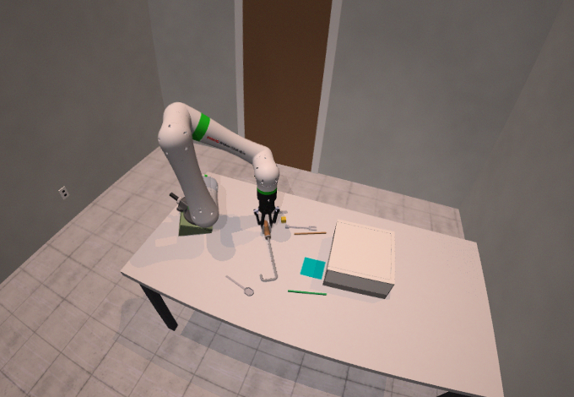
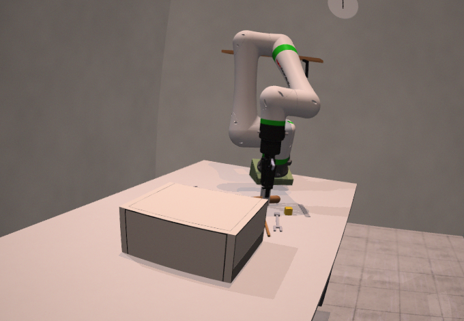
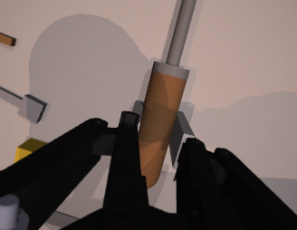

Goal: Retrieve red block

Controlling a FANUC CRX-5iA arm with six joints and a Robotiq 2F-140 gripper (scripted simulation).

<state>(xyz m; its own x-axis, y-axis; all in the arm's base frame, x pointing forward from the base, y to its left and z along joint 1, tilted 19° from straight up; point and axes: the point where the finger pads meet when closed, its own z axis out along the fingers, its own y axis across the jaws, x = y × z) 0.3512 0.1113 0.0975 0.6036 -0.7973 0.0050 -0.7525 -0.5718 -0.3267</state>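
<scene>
Right now the brown stick is 21 cm ahead of my hand, 11 cm to the left of it and 3 cm below it. Also, from my hand: yellow cube: 12 cm to the left, 4 cm ahead, 3 cm below; hook tool: 12 cm to the right, 5 cm ahead, 2 cm below; flat grey bar: 15 cm to the left, 4 cm below, 4 cm behind.
</scene>
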